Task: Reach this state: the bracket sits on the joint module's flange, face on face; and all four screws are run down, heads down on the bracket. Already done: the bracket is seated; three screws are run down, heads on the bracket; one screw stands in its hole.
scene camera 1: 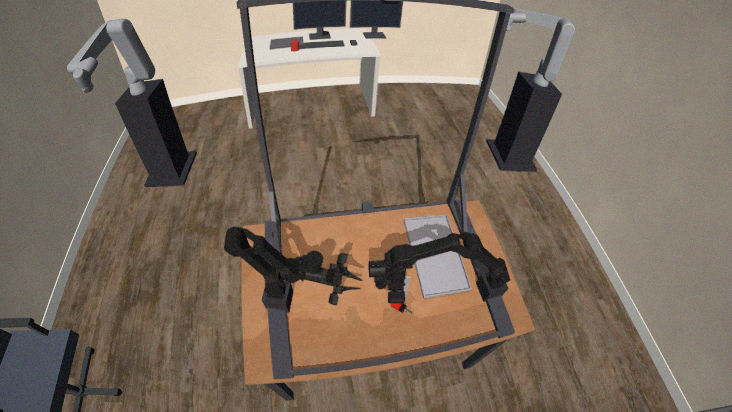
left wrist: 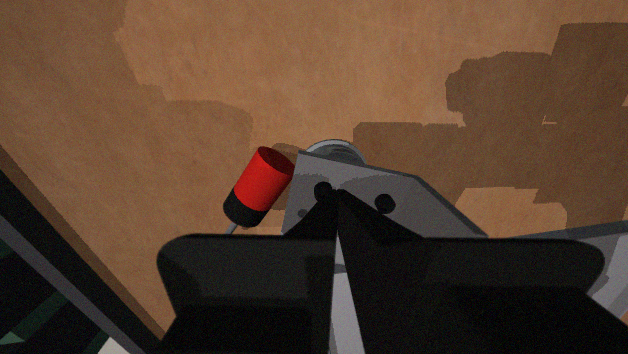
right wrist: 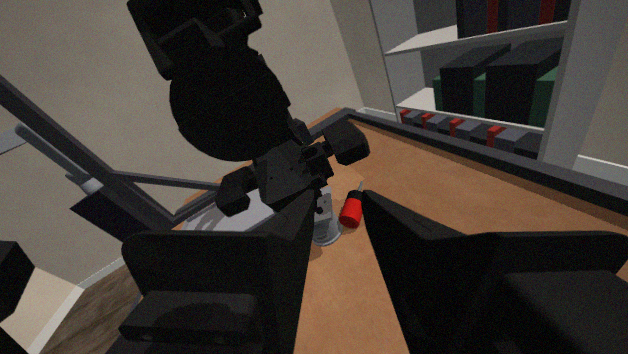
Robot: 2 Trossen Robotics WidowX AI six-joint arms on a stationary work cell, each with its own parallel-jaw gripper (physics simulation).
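Where they show: left gripper, between the fingertips: [scene camera 1: 394,288] [left wrist: 335,197] [right wrist: 314,210]; right gripper, between the fingertips: [scene camera 1: 361,284] [right wrist: 337,197]; left arm's base, origin of its link: [scene camera 1: 495,281]; right arm's base, origin of its link: [scene camera 1: 276,291].
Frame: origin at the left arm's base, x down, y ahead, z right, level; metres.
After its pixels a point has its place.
The grey bracket [left wrist: 430,210] @(x -0.010, y 0.426, z 0.121 m) [right wrist: 327,202] @(x 0.011, y 0.430, z 0.057 m) sits on the round grey joint module [left wrist: 336,146] @(x 0.066, y 0.441, z 0.090 m) [right wrist: 327,239] @(x 0.066, y 0.441, z 0.089 m). Two black screw heads [left wrist: 323,190] @(x 0.005, y 0.440, z 0.075 m) [left wrist: 385,203] @(x 0.009, y 0.421, z 0.107 m) show on the bracket in the left wrist view, with a small dark hole [left wrist: 302,213] @(x 0.014, y 0.423, z 0.059 m) near its left edge; other screws are hidden behind my fingers. My left gripper [left wrist: 335,197] @(x 0.006, y 0.434, z 0.080 m) is shut and empty, its tips over the bracket between the two heads; whether they touch it, I cannot tell. My right gripper [scene camera 1: 360,284] @(x -0.111, y 0.574, z 0.066 m) [right wrist: 337,197] @(x -0.111, y 0.574, z 0.066 m) is open and empty, its fingers partly apart, in the air left of the bracket in the scene view.
A red-handled screwdriver [scene camera 1: 395,306] @(x 0.051, y 0.439, z 0.020 m) [left wrist: 263,180] @(x 0.044, y 0.436, z 0.034 m) [right wrist: 351,212] @(x 0.046, y 0.442, z 0.033 m) lies on the table [scene camera 1: 332,342] @(x 0.078, y 0.712, z -0.074 m) close beside the joint module. A light grey tray [scene camera 1: 445,276] @(x 0.074, y 0.180, z 0.116 m) lies under the left arm. Dark frame posts [scene camera 1: 478,112] @(x -0.505, y 0.016, z 0.497 m) rise at the table's sides. A shelf unit [right wrist: 575,75] stands beyond the table.
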